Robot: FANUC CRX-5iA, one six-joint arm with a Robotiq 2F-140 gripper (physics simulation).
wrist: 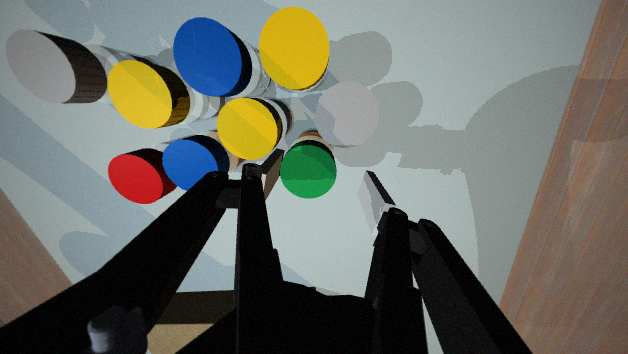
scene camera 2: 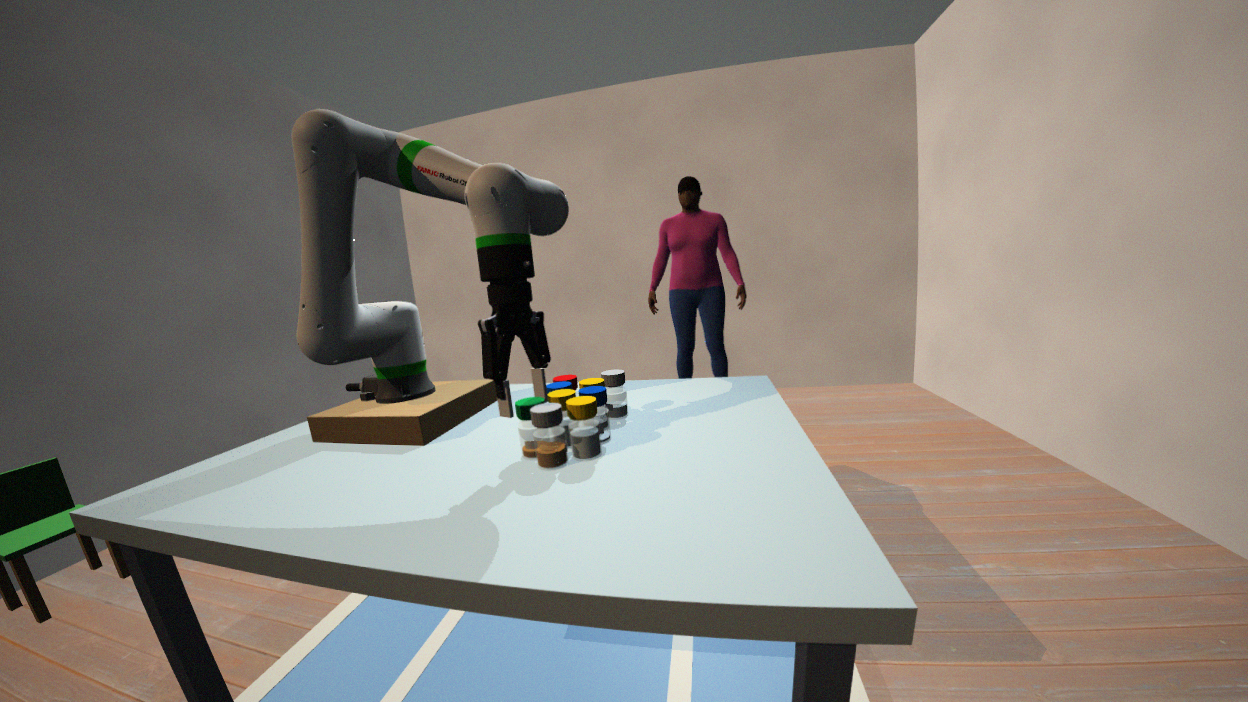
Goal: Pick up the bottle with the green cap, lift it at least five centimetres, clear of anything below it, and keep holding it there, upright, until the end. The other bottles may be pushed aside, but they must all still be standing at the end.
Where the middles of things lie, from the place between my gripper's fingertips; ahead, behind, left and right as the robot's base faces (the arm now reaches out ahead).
Now: the green-capped bottle (scene camera 2: 525,428) 40 mm below my hand and 10 mm to the left of it. Also, from my hand: blue-capped bottle (scene camera 2: 599,392) (100 mm ahead, 80 mm to the left, 40 mm below); red-capped bottle (wrist: 139,176) (190 mm to the left, 40 mm below, 10 mm ahead).
